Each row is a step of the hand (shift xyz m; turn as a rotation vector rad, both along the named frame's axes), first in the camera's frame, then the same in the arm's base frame.
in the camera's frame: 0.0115 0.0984 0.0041 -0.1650 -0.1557 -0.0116
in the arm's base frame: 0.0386 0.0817 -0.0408 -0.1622 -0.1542 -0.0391
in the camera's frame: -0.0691 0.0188 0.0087 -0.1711 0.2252 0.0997
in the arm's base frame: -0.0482 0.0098 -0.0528 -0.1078 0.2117 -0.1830
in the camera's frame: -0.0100 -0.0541 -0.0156 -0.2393 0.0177 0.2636
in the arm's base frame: -0.0156 -0.0534 0.0131 -0.3272 0.1358 -0.0392
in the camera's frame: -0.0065 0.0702 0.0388 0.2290 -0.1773 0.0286
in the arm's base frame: -0.0051 0.0775 -0.0209 0.0856 -0.0887 0.2636
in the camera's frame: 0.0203 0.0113 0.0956 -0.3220 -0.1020 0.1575
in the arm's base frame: -0.0410 0.0690 0.0569 -0.3604 -0.0342 -0.0885
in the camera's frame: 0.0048 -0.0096 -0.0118 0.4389 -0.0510 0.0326
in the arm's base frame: 0.0075 -0.0139 0.0022 0.2745 0.0444 0.3449
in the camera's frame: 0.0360 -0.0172 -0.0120 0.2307 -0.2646 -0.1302
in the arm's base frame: 0.0272 -0.0154 0.0275 0.1559 -0.2521 0.2288
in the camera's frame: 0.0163 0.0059 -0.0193 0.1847 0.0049 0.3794
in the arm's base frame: 0.0255 -0.0045 -0.0017 -0.1020 0.2578 0.3182
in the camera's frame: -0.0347 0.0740 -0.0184 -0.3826 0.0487 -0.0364
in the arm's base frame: 0.0115 0.0422 -0.0714 -0.2330 -0.0401 -0.3069
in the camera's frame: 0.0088 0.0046 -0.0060 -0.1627 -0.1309 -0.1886
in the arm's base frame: 0.0115 0.0014 0.0006 -0.0427 -0.2400 -0.1406
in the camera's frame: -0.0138 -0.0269 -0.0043 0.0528 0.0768 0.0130
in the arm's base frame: -0.0162 -0.0258 0.0022 0.0552 0.0761 0.0033
